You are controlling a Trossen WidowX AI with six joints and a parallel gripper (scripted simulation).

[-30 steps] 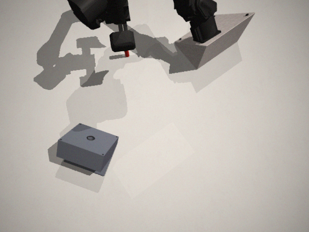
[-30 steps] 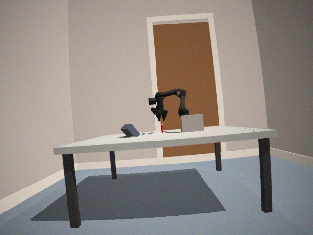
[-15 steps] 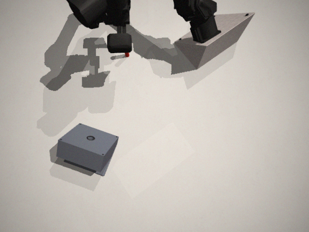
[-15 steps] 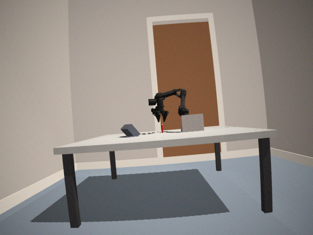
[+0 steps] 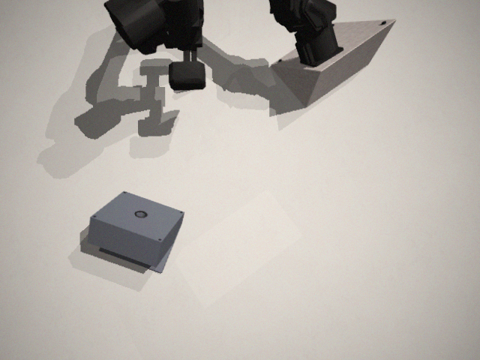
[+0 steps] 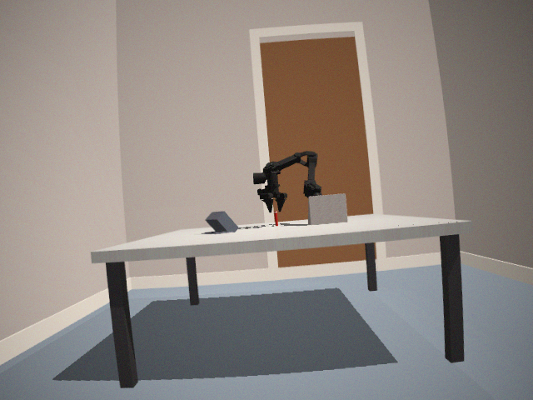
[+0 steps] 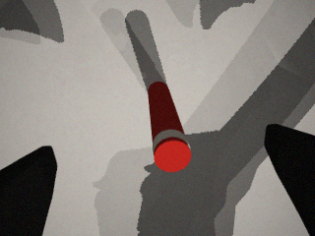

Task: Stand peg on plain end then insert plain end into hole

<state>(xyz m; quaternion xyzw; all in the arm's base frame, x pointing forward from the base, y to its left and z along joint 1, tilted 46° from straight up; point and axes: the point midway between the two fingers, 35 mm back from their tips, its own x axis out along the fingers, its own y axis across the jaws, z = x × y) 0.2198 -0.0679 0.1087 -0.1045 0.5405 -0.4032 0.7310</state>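
Now: the peg 20 mm below my gripper tip. Round my gripper tip: panel: 240 mm ahead, 220 mm to the left, 30 mm below.
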